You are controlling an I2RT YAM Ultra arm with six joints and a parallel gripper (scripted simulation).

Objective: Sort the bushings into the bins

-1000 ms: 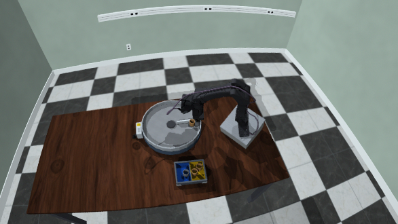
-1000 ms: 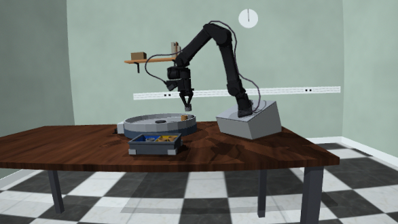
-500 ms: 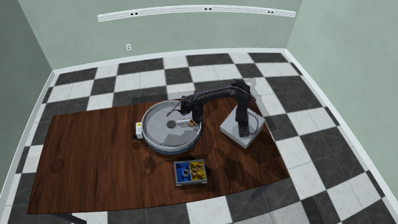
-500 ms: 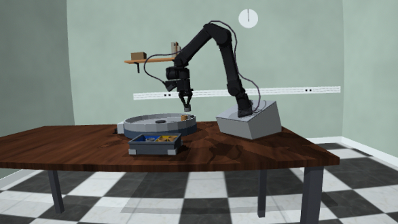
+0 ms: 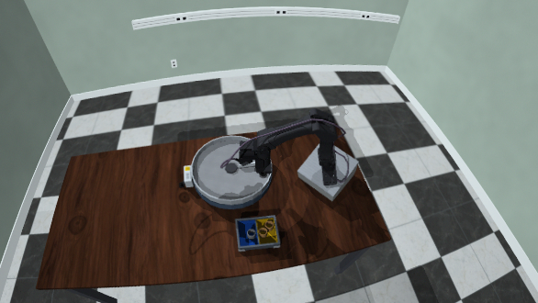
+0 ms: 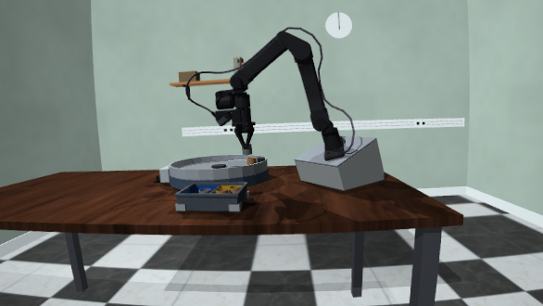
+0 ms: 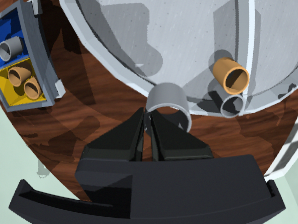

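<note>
My gripper is now 6 cm short of the blue bin, 26 cm to the right of it and 14 cm above it. The rest, counted from my hand: grey turntable: 17 cm ahead, 10 cm to the right, 10 cm below; yellow bin: 3 cm behind, 24 cm to the left, 14 cm below; bin tray: 1 cm ahead, 25 cm to the left, 13 cm below.
</note>
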